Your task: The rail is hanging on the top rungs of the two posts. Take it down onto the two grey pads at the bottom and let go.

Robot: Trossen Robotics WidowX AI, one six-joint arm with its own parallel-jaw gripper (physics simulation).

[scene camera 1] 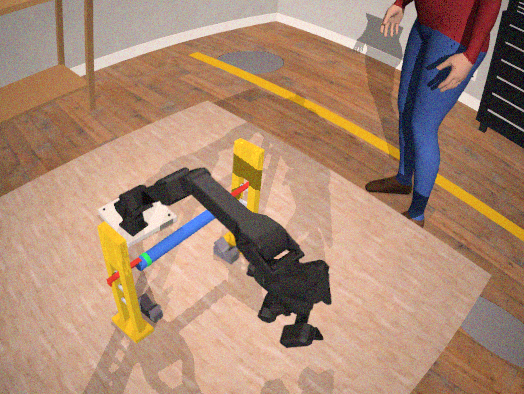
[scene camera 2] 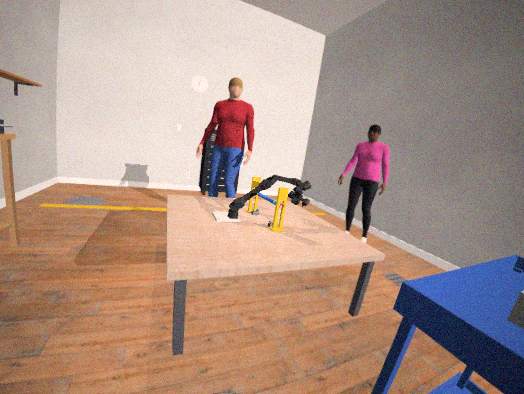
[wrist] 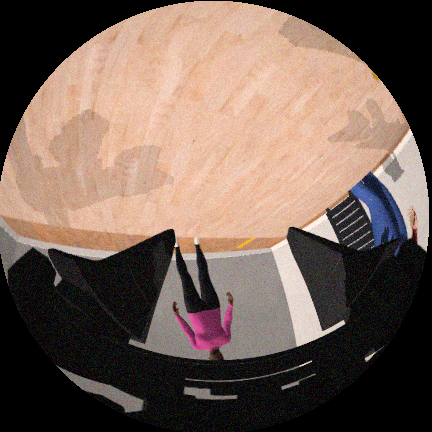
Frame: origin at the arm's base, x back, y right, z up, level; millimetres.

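Where they show: gripper, fingertip midpoint: (scene camera 1: 325, 321) (wrist: 233, 234); arm's base at its link origin: (scene camera 1: 133, 225) (scene camera 2: 232, 217).
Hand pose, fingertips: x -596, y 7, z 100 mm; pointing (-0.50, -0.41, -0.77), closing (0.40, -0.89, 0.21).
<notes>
Each offset is from my fingertips to the top centre of the thing. Level surfaces: height alone.
The rail {dz +72, dx +351, dy +28 mm} (scene camera 1: 182, 232) (scene camera 2: 267, 199) is a blue bar with thin red ends and a green band near one end. It hangs level between two yellow posts, its red ends resting high in the near post {dz +182, dx +356, dy +228 mm} (scene camera 1: 127, 290) (scene camera 2: 281, 207) and the far post {dz +182, dx +345, dy -172 mm} (scene camera 1: 248, 155) (scene camera 2: 256, 185). One grey pad {dz -74, dx +355, dy +166 mm} (scene camera 1: 151, 307) sits low beside the near post, the other grey pad {dz -74, dx +347, dy -110 mm} (scene camera 1: 227, 250) (scene camera 2: 255, 212) by the far post. My gripper (scene camera 1: 324, 317) (scene camera 2: 307, 194) (wrist: 233, 234) is open and empty, out beyond the rail and above the table. The rail does not show in the wrist view.
The arm's white base plate (scene camera 1: 167, 216) (scene camera 2: 220, 216) lies on the wooden table {dz -118 mm} (scene camera 1: 400, 280) (scene camera 2: 225, 255), behind the rail. My arm reaches over the rail, hiding part of it in scene camera 1. Two people stand beyond the table. A blue cart (scene camera 2: 450, 295) is at lower right in scene camera 2.
</notes>
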